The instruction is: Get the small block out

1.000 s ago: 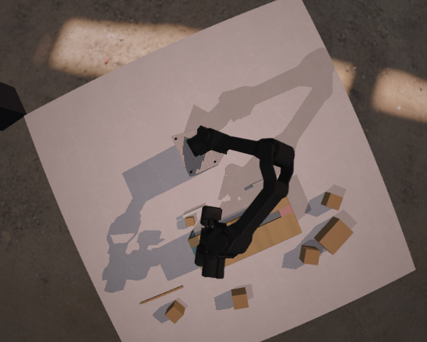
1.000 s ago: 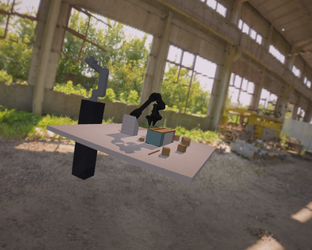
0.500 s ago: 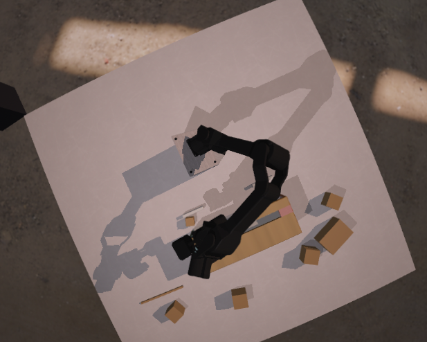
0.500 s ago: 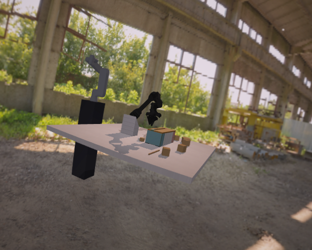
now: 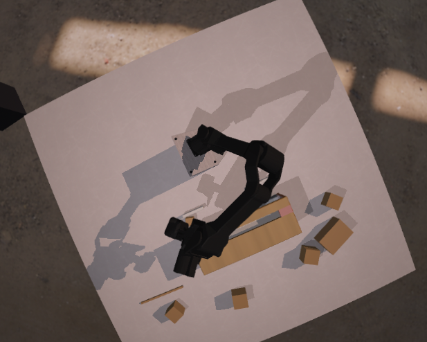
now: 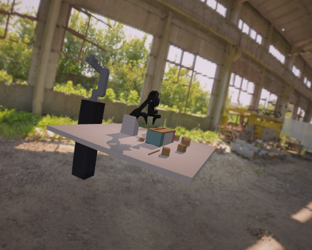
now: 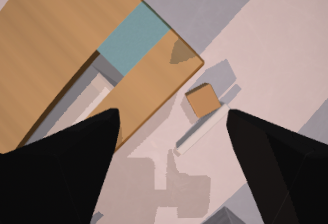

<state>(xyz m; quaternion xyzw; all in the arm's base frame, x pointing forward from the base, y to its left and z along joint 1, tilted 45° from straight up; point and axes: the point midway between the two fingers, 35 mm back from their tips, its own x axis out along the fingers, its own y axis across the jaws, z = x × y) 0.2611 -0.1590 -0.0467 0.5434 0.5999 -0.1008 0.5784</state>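
My gripper tip is 40 mm past the brown block, 20 mm to the left of it and 150 mm above it. From my gripper tip the other things lie so: thin stick (180 mm ahead, 280 mm to the right, 160 mm below); box (50 mm ahead, 150 mm to the left, 100 mm below).
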